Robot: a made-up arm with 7 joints.
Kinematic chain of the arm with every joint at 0, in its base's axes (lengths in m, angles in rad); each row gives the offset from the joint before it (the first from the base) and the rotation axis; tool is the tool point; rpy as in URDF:
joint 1: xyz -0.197 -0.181 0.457 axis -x
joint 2: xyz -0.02 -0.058 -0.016 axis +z
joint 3: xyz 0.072 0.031 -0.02 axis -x
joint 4: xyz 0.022 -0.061 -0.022 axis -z
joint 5: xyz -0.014 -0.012 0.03 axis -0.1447 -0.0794 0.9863
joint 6: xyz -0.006 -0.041 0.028 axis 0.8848 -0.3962 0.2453
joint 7: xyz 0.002 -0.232 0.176 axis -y
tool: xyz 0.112 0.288 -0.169 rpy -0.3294 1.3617 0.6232
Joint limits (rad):
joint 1: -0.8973..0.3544
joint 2: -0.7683..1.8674
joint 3: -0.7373..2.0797
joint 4: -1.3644..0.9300
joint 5: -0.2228..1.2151
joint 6: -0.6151..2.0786
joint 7: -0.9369..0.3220
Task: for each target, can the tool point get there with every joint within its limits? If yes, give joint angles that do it. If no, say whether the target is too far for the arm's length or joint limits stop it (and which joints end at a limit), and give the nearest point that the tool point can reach.
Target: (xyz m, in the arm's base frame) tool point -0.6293 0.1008 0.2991
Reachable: no: joint limits stop it (at a limit: joint 1, joint 3, joint 5, joint 6, joint 7) | nearest point -0.4704 -0.0253 0.3769 | short by 0.217 m
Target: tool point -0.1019 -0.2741 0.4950
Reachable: yes | joints -0.2682 0.4598 -0.1157 -0.3156 -0.0269 1.5336 -0.3465
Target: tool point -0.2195 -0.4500 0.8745
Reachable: no: joint limits stop it (at a limit: joint 1, joint 2, joint 5, joint 6, joint 7) | nearest point -0.1928 -0.3820 0.7151 | short by 0.175 m
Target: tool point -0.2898 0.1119 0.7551
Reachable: no: joint limits stop it (at a limit: joint 3, joint 5, joint 6, joint 7) | nearest point -0.2692 0.0176 0.6591 | short by 0.136 m
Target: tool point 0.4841 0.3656 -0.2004
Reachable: no: too far | nearest point -0.0007 -0.0285 0.3261 | short by 0.817 m
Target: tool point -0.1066 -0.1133 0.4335
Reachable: yes | joints 0.0461 0.6013 0.1389 -0.6133 0.2266 -0.3192 0.0179
